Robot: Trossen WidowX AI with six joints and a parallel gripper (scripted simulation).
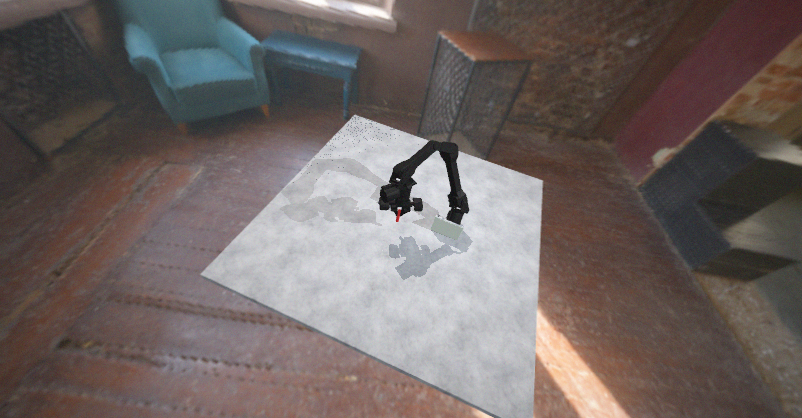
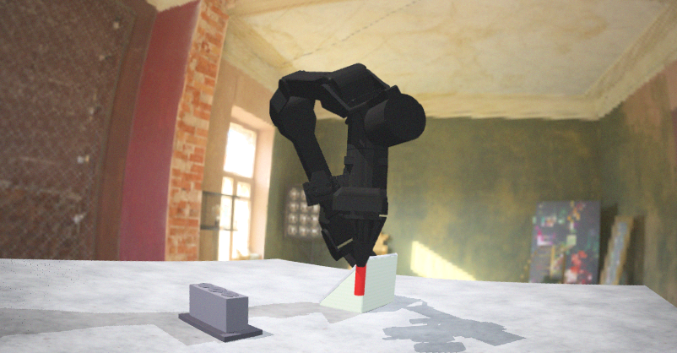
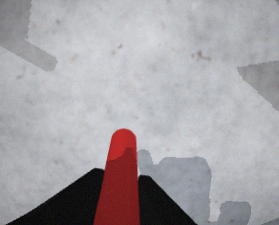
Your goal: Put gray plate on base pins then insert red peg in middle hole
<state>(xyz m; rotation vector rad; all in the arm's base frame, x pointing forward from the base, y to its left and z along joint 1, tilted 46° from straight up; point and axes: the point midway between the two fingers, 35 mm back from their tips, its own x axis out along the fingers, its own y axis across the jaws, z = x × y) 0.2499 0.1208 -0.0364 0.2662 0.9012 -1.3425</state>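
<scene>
Now: gripper tip 10 cm short of the gray plate, 17 cm to the left of it and 7 cm above it. Also, from my gripper tip: dark base (10 cm ahead, 17 cm to the right, 10 cm below); then red peg (right at my gripper tip).
</scene>
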